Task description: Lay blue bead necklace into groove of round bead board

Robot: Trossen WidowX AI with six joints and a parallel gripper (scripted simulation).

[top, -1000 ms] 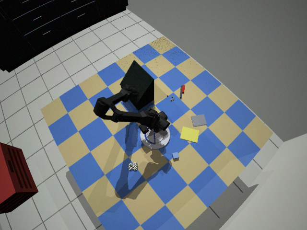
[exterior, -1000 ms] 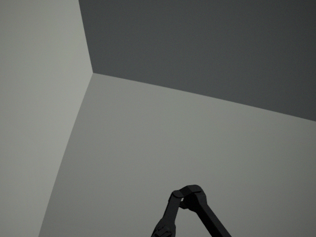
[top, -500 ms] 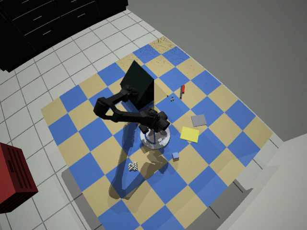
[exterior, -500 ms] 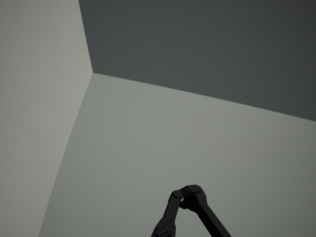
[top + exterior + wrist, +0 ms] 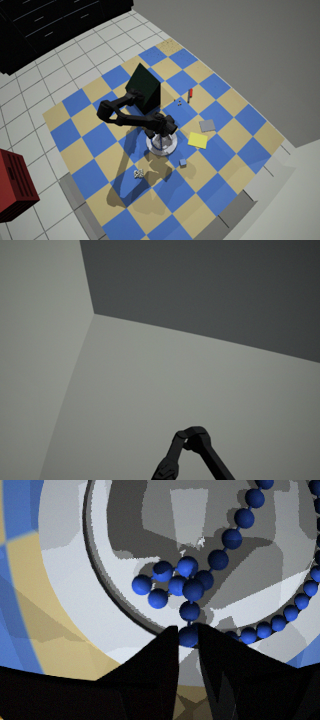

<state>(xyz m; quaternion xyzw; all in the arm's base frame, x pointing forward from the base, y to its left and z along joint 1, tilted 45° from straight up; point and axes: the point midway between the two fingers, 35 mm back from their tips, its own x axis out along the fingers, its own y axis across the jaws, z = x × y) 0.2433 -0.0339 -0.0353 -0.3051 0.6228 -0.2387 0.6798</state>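
The round white bead board lies 5 cm ahead of my gripper tip, 2 cm to the right of it and 2 cm below it. Round my gripper tip: small blue cube 24 cm ahead, 2 cm to the left, 2 cm below; grey square 30 cm to the left, 13 cm ahead, 2 cm below; yellow pad 18 cm to the left, 18 cm ahead, 2 cm below.
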